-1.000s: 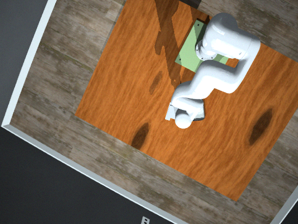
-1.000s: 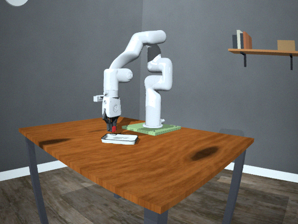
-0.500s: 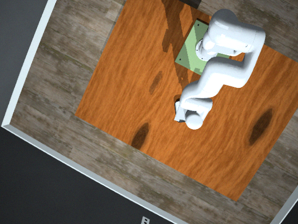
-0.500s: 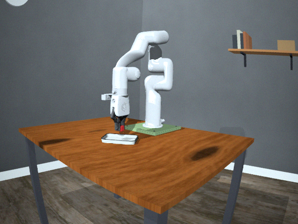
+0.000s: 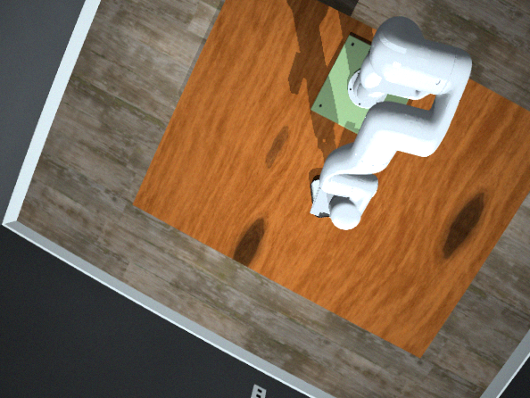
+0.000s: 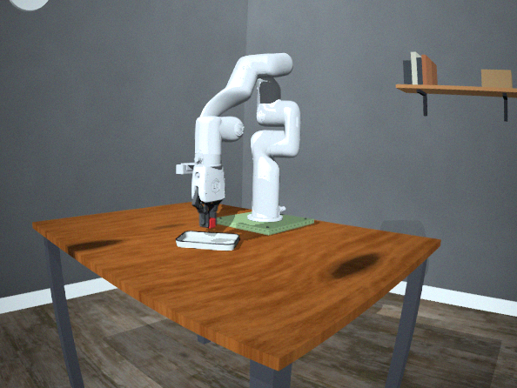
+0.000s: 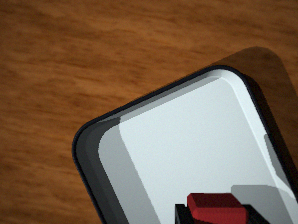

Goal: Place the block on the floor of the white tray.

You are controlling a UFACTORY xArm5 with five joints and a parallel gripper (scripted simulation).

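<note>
My gripper is now 60 mm above the white tray. Also, from my hand: red block (10 mm below).
</note>
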